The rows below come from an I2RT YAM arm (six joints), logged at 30 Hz.
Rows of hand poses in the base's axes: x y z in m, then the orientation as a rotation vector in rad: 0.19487, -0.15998, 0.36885, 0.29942, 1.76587, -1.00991; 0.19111, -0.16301, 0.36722, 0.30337, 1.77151, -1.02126; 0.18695, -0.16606, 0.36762, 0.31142, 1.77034, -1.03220; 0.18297, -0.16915, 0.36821, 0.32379, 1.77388, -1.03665; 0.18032, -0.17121, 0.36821, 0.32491, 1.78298, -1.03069; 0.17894, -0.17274, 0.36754, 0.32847, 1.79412, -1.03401; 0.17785, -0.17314, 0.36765, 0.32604, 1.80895, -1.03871; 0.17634, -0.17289, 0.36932, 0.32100, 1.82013, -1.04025; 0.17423, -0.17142, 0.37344, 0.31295, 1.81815, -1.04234; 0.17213, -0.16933, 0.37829, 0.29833, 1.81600, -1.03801; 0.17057, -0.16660, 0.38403, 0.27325, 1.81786, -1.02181; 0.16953, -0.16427, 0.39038, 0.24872, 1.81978, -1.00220; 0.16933, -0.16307, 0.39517, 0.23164, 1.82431, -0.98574; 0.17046, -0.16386, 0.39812, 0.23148, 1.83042, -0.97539; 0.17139, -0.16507, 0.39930, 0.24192, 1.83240, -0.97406; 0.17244, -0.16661, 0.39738, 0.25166, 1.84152, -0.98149; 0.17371, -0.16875, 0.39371, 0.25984, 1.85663, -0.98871; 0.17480, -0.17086, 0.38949, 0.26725, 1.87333, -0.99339; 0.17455, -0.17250, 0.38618, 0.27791, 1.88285, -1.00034; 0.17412, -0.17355, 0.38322, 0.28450, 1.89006, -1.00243
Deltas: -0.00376, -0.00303, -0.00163, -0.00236, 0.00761, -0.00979; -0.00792, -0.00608, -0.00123, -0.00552, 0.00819, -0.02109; -0.01190, -0.00917, -0.00064, -0.00110, 0.00936, -0.03216; -0.01455, -0.01123, -0.00064, 0.00660, 0.01471, -0.03073; -0.01593, -0.01276, -0.00131, 0.01095, 0.02436, -0.03643; -0.01702, -0.01316, -0.00120, 0.01342, 0.03925, -0.03952; -0.01853, -0.01291, 0.00047, 0.01501, 0.05064, -0.03865; -0.02064, -0.01144, 0.00459, 0.00948, 0.05188, -0.03434; -0.02274, -0.00935, 0.00944, 0.00462, 0.05258, -0.02215; -0.02430, -0.00662, 0.01518, 0.00360, 0.05564, 0.00293; -0.02534, -0.00429, 0.02153, 0.00480, 0.05767, 0.02954; -0.02554, -0.00309, 0.02632, 0.00861, 0.06102, 0.04915; -0.02441, -0.00388, 0.02927, 0.01702, 0.06286, 0.05417; -0.02348, -0.00509, 0.03045, 0.02317, 0.06104, 0.04791; -0.02243, -0.00663, 0.02853, 0.02699, 0.06845, 0.03606; -0.02116, -0.00877, 0.02486, 0.03273, 0.08137, 0.02443; -0.02007, -0.01088, 0.02064, 0.04022, 0.09506, 0.01448; -0.02032, -0.01252, 0.01733, 0.04484, 0.10247, 0.00230; -0.02075, -0.01357, 0.01437, 0.04948, 0.10747, -0.00420
